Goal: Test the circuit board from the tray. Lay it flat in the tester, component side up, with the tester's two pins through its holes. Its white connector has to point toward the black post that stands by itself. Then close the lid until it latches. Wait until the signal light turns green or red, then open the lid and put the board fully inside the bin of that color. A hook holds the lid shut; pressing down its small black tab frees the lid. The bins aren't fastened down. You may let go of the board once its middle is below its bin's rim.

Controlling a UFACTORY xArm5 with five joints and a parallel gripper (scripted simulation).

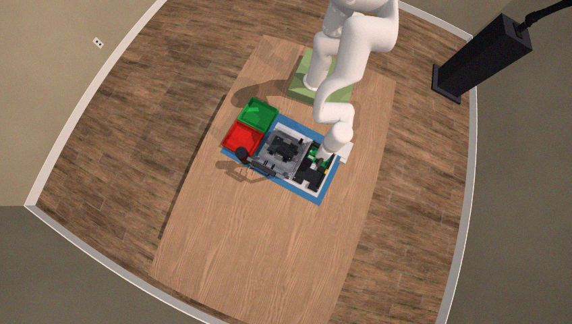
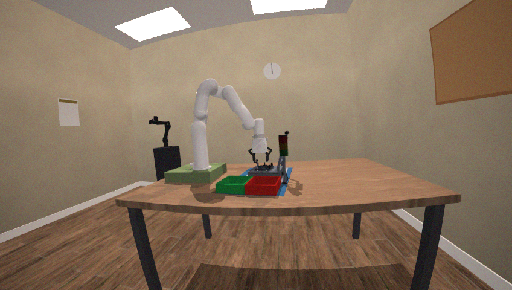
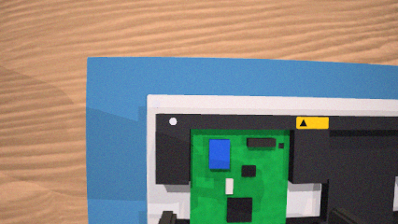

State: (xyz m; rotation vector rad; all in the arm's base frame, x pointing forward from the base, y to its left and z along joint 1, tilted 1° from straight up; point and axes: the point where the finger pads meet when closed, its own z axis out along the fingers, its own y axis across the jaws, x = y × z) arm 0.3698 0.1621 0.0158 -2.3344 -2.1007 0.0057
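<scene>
Now: hand 6 cm above the green circuit board. From my hand the other things lie so: clear lid (19 cm to the right, 17 cm ahead, 10 cm above); red bin (38 cm to the right, 7 cm below, 7 cm ahead); green bin (36 cm to the right, 8 cm behind, 7 cm below).
</scene>
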